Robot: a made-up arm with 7 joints.
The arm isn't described. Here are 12 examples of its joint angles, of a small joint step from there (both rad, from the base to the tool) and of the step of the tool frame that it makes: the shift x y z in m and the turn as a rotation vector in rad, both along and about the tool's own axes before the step.
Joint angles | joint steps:
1: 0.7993 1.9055 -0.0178 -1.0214 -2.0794 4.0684 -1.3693 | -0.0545 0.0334 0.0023 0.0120 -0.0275 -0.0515 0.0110
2: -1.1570 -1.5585 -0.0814 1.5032 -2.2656 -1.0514 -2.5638 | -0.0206 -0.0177 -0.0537 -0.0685 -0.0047 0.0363 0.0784
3: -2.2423 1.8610 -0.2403 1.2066 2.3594 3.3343 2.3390 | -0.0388 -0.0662 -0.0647 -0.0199 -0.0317 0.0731 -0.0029
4: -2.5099 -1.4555 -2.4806 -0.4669 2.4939 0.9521 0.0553 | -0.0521 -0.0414 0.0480 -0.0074 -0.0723 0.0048 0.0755
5: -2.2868 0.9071 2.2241 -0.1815 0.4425 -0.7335 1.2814 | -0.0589 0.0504 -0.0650 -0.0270 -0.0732 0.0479 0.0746
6: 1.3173 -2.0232 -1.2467 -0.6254 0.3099 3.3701 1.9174 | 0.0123 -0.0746 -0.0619 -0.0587 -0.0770 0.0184 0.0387
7: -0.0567 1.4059 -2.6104 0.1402 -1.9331 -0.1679 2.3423 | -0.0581 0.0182 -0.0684 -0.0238 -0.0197 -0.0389 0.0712
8: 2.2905 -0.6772 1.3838 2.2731 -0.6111 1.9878 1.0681 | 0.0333 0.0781 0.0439 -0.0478 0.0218 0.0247 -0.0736
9: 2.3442 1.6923 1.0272 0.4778 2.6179 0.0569 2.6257 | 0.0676 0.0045 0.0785 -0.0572 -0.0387 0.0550 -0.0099
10: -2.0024 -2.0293 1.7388 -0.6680 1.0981 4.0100 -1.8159 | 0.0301 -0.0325 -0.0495 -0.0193 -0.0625 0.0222 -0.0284
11: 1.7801 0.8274 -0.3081 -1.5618 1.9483 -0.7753 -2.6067 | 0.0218 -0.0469 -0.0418 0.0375 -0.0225 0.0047 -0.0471
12: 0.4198 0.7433 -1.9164 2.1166 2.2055 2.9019 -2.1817 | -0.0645 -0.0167 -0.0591 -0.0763 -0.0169 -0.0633 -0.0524
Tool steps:
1: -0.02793 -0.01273 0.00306 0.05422 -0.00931 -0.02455
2: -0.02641 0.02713 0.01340 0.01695 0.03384 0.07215
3: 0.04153 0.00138 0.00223 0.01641 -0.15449 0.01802
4: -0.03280 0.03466 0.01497 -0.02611 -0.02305 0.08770
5: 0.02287 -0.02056 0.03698 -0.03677 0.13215 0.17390
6: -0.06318 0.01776 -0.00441 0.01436 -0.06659 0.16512
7: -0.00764 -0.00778 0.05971 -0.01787 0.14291 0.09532
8: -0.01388 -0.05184 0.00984 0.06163 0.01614 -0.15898
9: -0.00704 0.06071 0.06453 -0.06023 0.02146 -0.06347
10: -0.02292 -0.01435 0.01361 -0.03168 0.07751 0.07726
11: 0.00272 -0.04900 0.01983 -0.04628 0.01343 0.03388
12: 0.03483 0.03549 0.01004 0.04346 0.04106 0.10554
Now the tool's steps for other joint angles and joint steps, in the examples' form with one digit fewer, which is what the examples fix.
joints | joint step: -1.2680 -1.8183 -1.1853 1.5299 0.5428 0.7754 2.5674 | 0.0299 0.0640 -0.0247 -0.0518 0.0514 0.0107 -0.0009
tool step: -0.0087 -0.0223 -0.0656 -0.0113 -0.1448 0.0496
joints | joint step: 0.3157 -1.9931 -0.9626 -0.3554 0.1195 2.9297 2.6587 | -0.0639 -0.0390 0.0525 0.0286 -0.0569 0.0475 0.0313
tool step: 0.0026 -0.0149 -0.0643 0.0002 0.0535 -0.0029
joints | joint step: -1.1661 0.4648 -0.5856 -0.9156 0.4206 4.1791 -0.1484 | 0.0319 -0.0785 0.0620 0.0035 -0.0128 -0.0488 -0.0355
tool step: 0.0535 0.0209 0.0149 0.0485 -0.0911 -0.1345
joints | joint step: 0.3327 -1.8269 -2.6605 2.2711 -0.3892 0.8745 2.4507 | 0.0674 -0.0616 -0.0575 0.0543 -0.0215 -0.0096 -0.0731
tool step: 0.0535 0.0002 -0.0134 0.0025 -0.0022 -0.0038
